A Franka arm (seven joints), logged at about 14 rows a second.
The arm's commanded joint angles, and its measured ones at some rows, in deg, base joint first. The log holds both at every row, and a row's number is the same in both.
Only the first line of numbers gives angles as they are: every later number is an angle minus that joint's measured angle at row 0.
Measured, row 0: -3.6 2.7 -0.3 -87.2 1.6 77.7 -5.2
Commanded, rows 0 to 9: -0.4 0.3 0.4 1.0 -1.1 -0.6 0.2; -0.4 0.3 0.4 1.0 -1.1 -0.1 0.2; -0.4 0.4 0.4 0.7 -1.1 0.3 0.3; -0.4 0.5 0.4 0.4 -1.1 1.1 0.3; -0.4 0.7 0.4 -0.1 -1.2 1.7 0.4; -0.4 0.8 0.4 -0.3 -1.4 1.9 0.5; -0.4 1.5 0.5 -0.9 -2.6 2.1 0.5; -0.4 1.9 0.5 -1.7 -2.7 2.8 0.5; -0.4 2.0 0.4 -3.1 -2.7 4.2 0.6; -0.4 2.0 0.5 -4.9 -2.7 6.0 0.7
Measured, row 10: 0.0 2.0 0.0 -2.3 -1.8 3.4 0.0
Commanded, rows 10 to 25: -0.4 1.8 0.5 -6.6 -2.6 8.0 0.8; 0.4 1.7 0.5 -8.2 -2.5 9.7 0.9; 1.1 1.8 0.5 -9.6 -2.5 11.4 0.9; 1.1 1.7 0.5 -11.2 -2.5 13.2 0.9; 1.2 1.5 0.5 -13.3 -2.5 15.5 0.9; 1.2 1.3 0.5 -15.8 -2.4 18.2 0.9; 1.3 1.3 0.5 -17.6 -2.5 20.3 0.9; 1.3 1.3 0.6 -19.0 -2.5 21.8 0.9; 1.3 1.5 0.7 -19.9 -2.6 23.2 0.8; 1.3 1.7 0.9 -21.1 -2.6 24.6 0.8; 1.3 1.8 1.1 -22.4 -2.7 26.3 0.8; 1.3 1.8 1.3 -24.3 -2.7 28.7 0.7; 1.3 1.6 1.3 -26.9 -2.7 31.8 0.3; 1.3 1.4 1.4 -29.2 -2.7 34.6 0.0; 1.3 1.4 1.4 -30.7 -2.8 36.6 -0.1; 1.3 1.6 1.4 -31.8 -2.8 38.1 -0.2
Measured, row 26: 1.2 2.9 1.3 -28.4 -1.9 34.9 0.1
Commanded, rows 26 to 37: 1.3 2.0 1.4 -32.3 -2.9 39.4 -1.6; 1.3 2.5 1.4 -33.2 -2.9 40.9 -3.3; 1.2 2.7 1.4 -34.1 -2.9 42.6 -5.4; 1.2 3.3 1.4 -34.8 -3.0 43.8 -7.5; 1.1 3.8 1.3 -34.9 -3.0 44.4 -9.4; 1.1 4.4 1.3 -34.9 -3.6 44.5 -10.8; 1.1 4.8 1.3 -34.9 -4.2 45.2 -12.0; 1.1 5.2 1.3 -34.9 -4.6 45.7 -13.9; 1.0 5.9 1.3 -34.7 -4.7 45.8 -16.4; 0.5 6.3 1.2 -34.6 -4.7 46.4 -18.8; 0.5 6.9 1.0 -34.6 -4.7 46.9 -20.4; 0.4 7.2 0.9 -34.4 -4.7 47.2 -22.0
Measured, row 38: 0.8 6.6 1.1 -34.6 -3.8 45.9 -18.6
